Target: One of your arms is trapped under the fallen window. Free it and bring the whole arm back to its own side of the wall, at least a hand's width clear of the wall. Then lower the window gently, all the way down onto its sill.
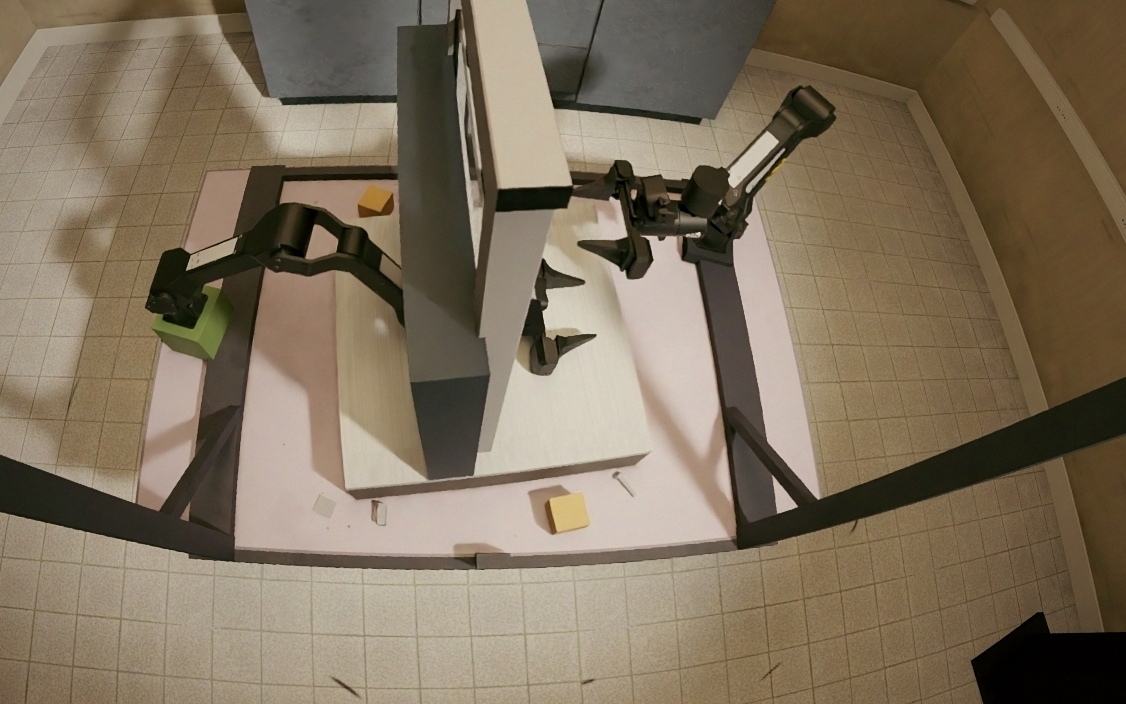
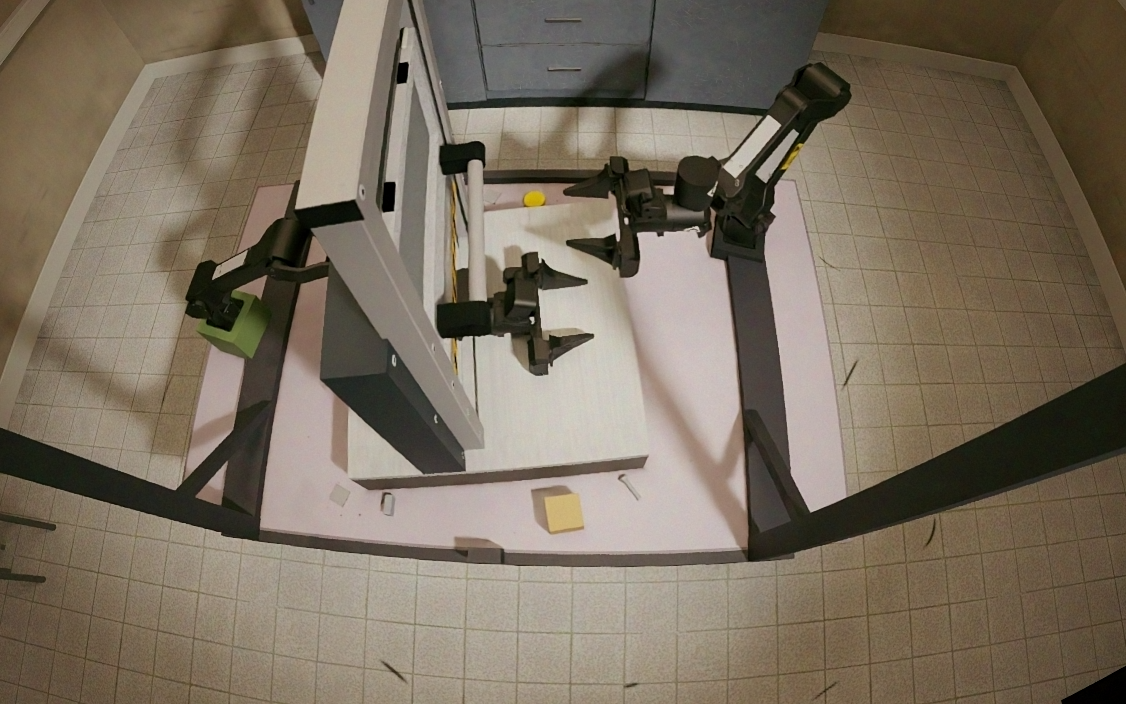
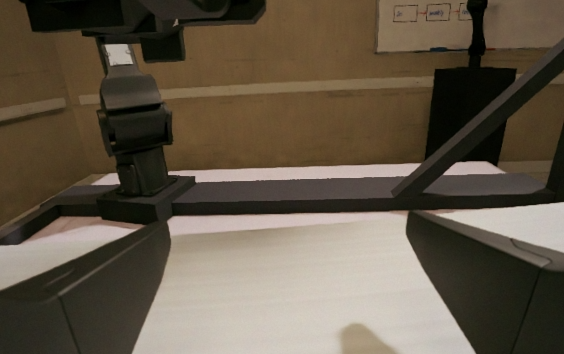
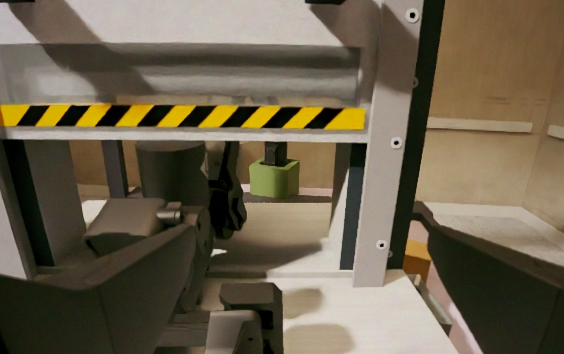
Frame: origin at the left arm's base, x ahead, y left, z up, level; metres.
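Seen in the pictures: left gripper, fingertip midpoint: [image 1: 590, 308] [image 2: 590, 308] [image 3: 290, 227]; right gripper, fingertip midpoint: [image 1: 573, 217] [image 2: 564, 217] [image 4: 311, 236]; left arm's base, origin of the base link: [image 1: 185, 308] [image 2: 225, 313] [image 4: 275, 162]; right arm's base, origin of the base link: [image 1: 711, 238] [image 2: 740, 232] [image 3: 148, 186].
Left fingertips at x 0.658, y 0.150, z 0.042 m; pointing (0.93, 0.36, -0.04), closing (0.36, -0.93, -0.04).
Note:
Offsets run from my left fingertips to a thing's top centre. "spot": to the spot under its first point. Level surfaces: height alone.
The window @(spot: 0.179 m back, 0.059 m right, 0.152 m up) [image 4: 180, 90], with a yellow-black stripe along its lower edge, hangs above the sill [image 4: 300, 274] in the wall [image 1: 516, 107] [image 2: 352, 107]. Its white handle bar @(0.135 m back, 0.048 m right, 0.244 m up) [image 2: 476, 232] faces right. The left arm [image 1: 294, 232] reaches from the left side through the opening, under the window; whether it touches the window is unclear. My left gripper [image 1: 589, 309] [image 2: 589, 308] [image 3: 290, 227] is open and empty, beyond the wall on the right side. My right gripper [image 1: 577, 216] [image 2: 566, 217] [image 4: 311, 236] is open and empty, right of the wall, pointing at it, apart from the handle bar.
A green block @(0.658 m back, 0.150 m right, 0.042 m down) [image 1: 195, 323] [image 2: 236, 323] [image 4: 274, 179] is at the left arm's base. An orange cube @(0.422 m back, 0.173 m left, 0.086 m down) [image 1: 375, 200] lies behind, left of the wall; a yellow cube @(0.038 m ahead, 0.299 m right, 0.084 m down) [image 1: 568, 512] [image 2: 564, 512] lies in front. A yellow disc @(0.179 m back, 0.269 m left, 0.121 m down) [image 2: 533, 199] and a bolt @(0.130 m ahead, 0.228 m right, 0.123 m down) [image 1: 623, 483] [image 2: 630, 486] lie near the board @(0.037 m down) [image 1: 581, 431].

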